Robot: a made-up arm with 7 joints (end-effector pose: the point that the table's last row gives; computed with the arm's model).
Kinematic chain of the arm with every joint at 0, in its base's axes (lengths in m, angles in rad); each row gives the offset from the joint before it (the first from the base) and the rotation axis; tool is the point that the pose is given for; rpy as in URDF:
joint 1: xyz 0 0 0.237 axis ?
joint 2: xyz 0 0 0 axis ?
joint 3: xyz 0 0 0.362 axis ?
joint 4: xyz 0.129 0 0 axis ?
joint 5: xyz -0.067 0 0.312 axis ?
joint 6: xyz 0 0 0 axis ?
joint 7: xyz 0.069 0 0 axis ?
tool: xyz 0 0 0 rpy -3.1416 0 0
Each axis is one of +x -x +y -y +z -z.
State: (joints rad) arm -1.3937 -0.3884 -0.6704 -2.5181 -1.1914 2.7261 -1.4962
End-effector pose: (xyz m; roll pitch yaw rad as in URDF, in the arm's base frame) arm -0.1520 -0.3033 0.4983 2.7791 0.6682 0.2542
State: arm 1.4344 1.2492 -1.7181 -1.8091 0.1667 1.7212 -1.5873
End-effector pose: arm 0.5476 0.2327 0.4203 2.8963 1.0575 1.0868
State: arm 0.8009 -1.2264 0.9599 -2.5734 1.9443 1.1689 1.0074
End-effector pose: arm -0.2515 0.2271 0.4607 -2.5361 0.9929 0.8271
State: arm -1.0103 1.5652 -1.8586 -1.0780 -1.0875 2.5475 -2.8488
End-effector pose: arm -0.0076 -0.7249 0.3036 -0.6020 -0.5125 1.7419
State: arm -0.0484 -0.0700 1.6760 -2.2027 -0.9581 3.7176 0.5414
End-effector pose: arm -0.0899 0.4073 0.5108 2.4034 -1.1835 2.8655
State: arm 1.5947 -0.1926 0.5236 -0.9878 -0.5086 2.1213 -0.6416
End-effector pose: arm -0.2120 0.1889 0.9354 1.7362 -0.4647 -3.1278
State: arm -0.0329 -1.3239 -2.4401 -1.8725 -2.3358 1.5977 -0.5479
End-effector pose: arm -0.4082 -0.3184 -0.0655 -3.0946 1.0888 -0.4500
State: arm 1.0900 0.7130 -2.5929 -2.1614 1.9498 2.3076 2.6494
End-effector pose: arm 0.0956 -0.2542 0.6597 1.5125 0.5024 0.7745
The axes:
joint 1: +z
joint 2: +y
joint 3: +z
joint 4: -y
joint 5: +z
joint 6: -y
joint 7: -z

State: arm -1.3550 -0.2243 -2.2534 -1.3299 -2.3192 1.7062 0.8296
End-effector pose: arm -0.4580 0.3155 0.6691 0.7845 -0.6837 -2.9748
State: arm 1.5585 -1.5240 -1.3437 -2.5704 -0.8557 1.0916 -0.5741
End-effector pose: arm 0.3646 -0.0746 0.3002 -2.5234 0.0190 1.7253
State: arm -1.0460 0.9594 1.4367 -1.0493 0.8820 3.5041 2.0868
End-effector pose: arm 0.5449 -0.3127 0.5048 1.4630 0.7194 1.1714
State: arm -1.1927 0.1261 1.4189 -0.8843 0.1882 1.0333 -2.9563
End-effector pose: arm 0.4129 0.0228 0.8477 2.8454 0.0957 -3.0167
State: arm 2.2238 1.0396 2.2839 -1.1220 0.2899 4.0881 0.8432
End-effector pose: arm -0.4317 0.1613 0.6944 -0.0499 1.1159 2.5026
